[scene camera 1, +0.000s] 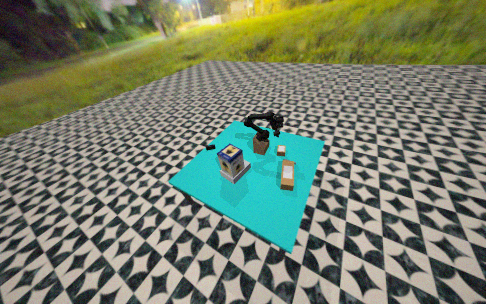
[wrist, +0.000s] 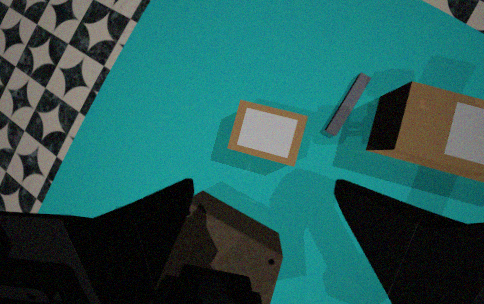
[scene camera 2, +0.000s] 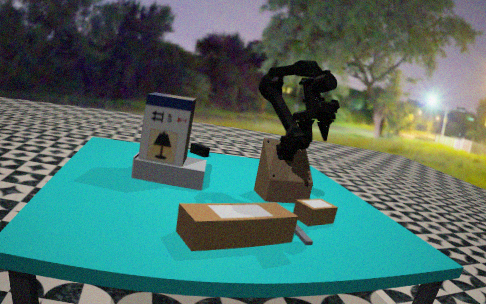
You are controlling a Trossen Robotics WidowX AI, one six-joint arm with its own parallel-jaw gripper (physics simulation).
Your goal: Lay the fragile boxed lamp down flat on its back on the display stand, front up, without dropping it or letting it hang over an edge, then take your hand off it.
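Frame: origin at the arm's base, x right, y back, z down, level; millimetres.
Seen in the pictures: gripper, fingertip midpoint: (wrist: 263, 185) (scene camera 2: 318, 141); arm's base at its link origin: (scene camera 1: 259, 138) (scene camera 2: 284, 152).
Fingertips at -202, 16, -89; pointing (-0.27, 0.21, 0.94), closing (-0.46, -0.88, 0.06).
Note:
Pixels of each thing's top centre, then the offset from my fingertips to it, as dx, dy, dz. Level surfaces: height alone.
- long brown box at its top centre: (scene camera 2: 240, 211) (scene camera 1: 287, 171) -202, -302, +180
- small brown box at its top centre: (wrist: 266, 132) (scene camera 2: 317, 203) (scene camera 1: 281, 148) -53, +20, +200
- turquoise table at its surface level: dz +259
- thin grey bar at its top centre: (wrist: 349, 103) (scene camera 2: 301, 232) -179, -93, +248
- black block at its top centre: (scene camera 2: 200, 145) (scene camera 1: 210, 145) +779, -219, +210
The boxed lamp (scene camera 1: 231, 161) (scene camera 2: 167, 131) stands upright on the display stand (scene camera 1: 235, 178) (scene camera 2: 169, 173). It is a white box with a blue band at its top and a dark lamp picture on its sides. The stand is a low, light grey block; in scene camera 2 its bare top shows to the right of the box. The boxed lamp and the stand do not show in the wrist view. My gripper (scene camera 1: 277, 134) (scene camera 2: 325, 134) (wrist: 263, 185) is open and empty, pointing down in the air, well apart from the boxed lamp.
A long brown box (scene camera 1: 287, 175) (scene camera 2: 237, 231) (wrist: 430, 120) and a small brown box (scene camera 1: 281, 150) (scene camera 2: 316, 213) (wrist: 267, 132) lie on the turquoise table (scene camera 1: 260, 205) (scene camera 2: 125, 240). A thin grey bar (scene camera 2: 303, 234) (wrist: 348, 105) lies between them. A black block (scene camera 1: 210, 147) (scene camera 2: 200, 150) shows beyond the stand.

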